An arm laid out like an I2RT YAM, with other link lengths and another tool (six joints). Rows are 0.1 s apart.
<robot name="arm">
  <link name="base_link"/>
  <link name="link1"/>
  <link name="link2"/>
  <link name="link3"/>
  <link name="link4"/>
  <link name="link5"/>
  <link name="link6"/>
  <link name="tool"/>
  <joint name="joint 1" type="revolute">
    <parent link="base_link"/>
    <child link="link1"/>
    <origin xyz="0 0 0.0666" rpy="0 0 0"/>
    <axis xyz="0 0 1"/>
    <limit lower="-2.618" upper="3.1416"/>
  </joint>
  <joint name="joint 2" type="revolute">
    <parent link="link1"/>
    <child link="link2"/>
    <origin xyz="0.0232 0.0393 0.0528" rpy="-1.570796 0 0"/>
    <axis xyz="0 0 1"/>
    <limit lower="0" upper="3.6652"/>
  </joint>
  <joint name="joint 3" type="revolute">
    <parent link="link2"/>
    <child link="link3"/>
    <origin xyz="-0.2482 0 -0.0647" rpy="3.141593 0 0"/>
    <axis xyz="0 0 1"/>
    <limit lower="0" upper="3.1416"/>
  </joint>
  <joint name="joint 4" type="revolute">
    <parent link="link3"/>
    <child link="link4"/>
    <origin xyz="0.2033 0.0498 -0.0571" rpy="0 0 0"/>
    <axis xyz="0 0 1"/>
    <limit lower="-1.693" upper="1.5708"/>
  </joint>
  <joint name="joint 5" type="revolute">
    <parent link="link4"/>
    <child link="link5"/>
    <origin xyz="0.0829 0.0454 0.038" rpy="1.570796 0 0"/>
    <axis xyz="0 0 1"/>
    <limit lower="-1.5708" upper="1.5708"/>
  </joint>
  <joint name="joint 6" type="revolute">
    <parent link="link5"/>
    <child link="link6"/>
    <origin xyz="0.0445 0 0.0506" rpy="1.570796 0 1.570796"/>
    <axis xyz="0 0 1"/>
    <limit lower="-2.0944" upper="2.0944"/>
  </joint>
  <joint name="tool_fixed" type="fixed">
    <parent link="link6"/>
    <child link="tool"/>
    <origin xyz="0.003 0.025 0.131" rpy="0.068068 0 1.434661"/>
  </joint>
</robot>
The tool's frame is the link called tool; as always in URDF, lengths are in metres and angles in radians.
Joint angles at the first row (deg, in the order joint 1, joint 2, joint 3, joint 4, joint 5, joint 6):
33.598, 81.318, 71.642, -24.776, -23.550, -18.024
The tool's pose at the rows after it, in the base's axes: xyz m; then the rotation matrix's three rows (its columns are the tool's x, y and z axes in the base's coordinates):
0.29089, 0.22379, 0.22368; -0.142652, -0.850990, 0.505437; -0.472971, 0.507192, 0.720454; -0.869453, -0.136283, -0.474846
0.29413, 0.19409, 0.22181; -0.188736, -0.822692, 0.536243; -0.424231, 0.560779, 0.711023; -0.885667, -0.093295, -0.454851
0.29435, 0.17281, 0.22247; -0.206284, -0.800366, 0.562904; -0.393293, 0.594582, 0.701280; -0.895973, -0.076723, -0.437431
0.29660, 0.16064, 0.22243; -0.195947, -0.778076, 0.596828; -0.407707, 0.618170, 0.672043; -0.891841, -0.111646, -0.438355
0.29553, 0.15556, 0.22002; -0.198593, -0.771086, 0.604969; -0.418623, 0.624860, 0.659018; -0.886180, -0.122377, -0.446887
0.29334, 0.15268, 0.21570; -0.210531, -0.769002, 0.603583; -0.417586, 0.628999, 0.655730; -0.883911, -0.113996, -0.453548
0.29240, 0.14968, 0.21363; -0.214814, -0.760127, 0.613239; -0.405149, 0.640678, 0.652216; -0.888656, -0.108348, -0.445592
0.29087, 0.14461, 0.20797; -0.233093, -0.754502, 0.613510; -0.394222, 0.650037, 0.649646; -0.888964, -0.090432, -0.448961
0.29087, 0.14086, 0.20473; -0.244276, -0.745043, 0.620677; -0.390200, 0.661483, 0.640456; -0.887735, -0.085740, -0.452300
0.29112, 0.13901, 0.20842; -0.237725, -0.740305, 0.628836; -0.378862, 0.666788, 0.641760; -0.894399, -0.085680, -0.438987
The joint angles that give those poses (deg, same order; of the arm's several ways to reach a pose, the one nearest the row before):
27.012, 76.398, 67.957, -24.699, -27.929, -16.003
20.416, 73.309, 64.261, -23.909, -32.239, -15.292
15.665, 70.842, 61.971, -23.819, -35.146, -15.466
14.153, 69.435, 61.172, -24.168, -33.935, -16.956
13.627, 68.819, 60.732, -24.870, -33.398, -17.748
13.094, 68.381, 59.769, -24.960, -33.663, -17.754
12.481, 67.416, 58.104, -23.650, -33.836, -17.056
11.161, 66.971, 56.608, -23.209, -34.800, -16.786
10.551, 66.618, 55.723, -22.851, -34.631, -16.521
9.934, 66.009, 55.547, -22.413, -35.156, -16.172

